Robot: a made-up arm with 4 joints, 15 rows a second.
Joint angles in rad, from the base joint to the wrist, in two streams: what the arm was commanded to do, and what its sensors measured. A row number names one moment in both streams.
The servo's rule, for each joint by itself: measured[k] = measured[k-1] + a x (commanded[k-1-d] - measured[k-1]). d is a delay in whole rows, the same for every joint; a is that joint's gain. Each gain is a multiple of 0.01, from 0.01 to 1. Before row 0 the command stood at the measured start. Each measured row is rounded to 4 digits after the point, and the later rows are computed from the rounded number. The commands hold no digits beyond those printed.
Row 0, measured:
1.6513, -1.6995, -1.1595, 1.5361
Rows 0 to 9, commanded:
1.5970, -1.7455, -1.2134, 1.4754
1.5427, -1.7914, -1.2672, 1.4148
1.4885, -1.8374, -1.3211, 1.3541
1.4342, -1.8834, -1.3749, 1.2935
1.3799, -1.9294, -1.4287, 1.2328
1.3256, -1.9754, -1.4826, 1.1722
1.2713, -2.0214, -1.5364, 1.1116
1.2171, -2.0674, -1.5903, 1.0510
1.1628, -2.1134, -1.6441, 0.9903
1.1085, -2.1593, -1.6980, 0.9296
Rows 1 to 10, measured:
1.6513, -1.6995, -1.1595, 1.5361
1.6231, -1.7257, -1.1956, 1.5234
1.5813, -1.7631, -1.2436, 1.5006
1.5330, -1.8055, -1.2955, 1.4698
1.4816, -1.8499, -1.3487, 1.4328
1.4287, -1.8952, -1.4023, 1.3908
1.3751, -1.9409, -1.4561, 1.3449
1.3211, -1.9868, -1.5099, 1.2959
1.2670, -2.0327, -1.5638, 1.2445
1.2128, -2.0787, -1.6176, 1.1911
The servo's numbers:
d 1
a 0.52 0.57 0.67 0.21

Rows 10 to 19, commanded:
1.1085, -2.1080, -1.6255, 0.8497
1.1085, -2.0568, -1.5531, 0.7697
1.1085, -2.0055, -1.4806, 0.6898
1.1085, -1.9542, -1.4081, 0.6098
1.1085, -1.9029, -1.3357, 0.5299
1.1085, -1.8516, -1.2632, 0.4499
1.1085, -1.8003, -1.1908, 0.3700
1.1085, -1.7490, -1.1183, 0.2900
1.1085, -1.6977, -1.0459, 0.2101
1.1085, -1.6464, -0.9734, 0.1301
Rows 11 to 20, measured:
1.1586, -2.1246, -1.6715, 1.1362
1.1325, -2.1151, -1.6407, 1.0760
1.1200, -2.0819, -1.5820, 1.0117
1.1140, -2.0384, -1.5141, 0.9441
1.1111, -1.9904, -1.4431, 0.8739
1.1097, -1.9405, -1.3711, 0.8017
1.1091, -1.8898, -1.2988, 0.7278
1.1088, -1.8388, -1.2264, 0.6527
1.1086, -1.7876, -1.1540, 0.5765
1.1085, -1.7364, -1.0816, 0.4996

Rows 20 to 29, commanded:
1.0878, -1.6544, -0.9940, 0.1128
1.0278, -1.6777, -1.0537, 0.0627
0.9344, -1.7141, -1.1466, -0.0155
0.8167, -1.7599, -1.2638, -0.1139
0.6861, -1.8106, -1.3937, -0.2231
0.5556, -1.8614, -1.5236, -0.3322
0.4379, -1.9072, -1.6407, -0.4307
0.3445, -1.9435, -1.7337, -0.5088
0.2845, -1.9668, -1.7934, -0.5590
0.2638, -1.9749, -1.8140, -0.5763
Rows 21 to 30, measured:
1.1085, -1.6851, -1.0091, 0.4220
1.0977, -1.6676, -0.9990, 0.3571
1.0614, -1.6734, -1.0356, 0.2953
0.9954, -1.6966, -1.1100, 0.2300
0.9025, -1.7327, -1.2130, 0.1578
0.7900, -1.7771, -1.3341, 0.0778
0.6681, -1.8252, -1.4611, -0.0083
0.5484, -1.8719, -1.5814, -0.0970
0.4424, -1.9127, -1.6834, -0.1835
0.3603, -1.9435, -1.7571, -0.2624

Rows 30 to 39, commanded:
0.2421, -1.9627, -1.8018, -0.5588
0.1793, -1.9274, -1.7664, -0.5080
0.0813, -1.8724, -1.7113, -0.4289
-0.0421, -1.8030, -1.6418, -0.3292
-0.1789, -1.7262, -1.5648, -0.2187
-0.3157, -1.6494, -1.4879, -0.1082
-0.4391, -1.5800, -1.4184, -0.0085
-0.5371, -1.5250, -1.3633, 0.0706
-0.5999, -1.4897, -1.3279, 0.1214
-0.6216, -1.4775, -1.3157, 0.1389
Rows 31 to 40, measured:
0.3101, -1.9614, -1.7952, -0.3283
0.2747, -1.9621, -1.7996, -0.3767
0.2251, -1.9423, -1.7774, -0.4043
0.1503, -1.9025, -1.7331, -0.4095
0.0503, -1.8458, -1.6719, -0.3926
-0.0689, -1.7776, -1.6001, -0.3561
-0.1972, -1.7045, -1.5249, -0.3040
-0.3230, -1.6335, -1.4535, -0.2419
-0.4343, -1.5717, -1.3931, -0.1763
-0.5204, -1.5250, -1.3494, -0.1138

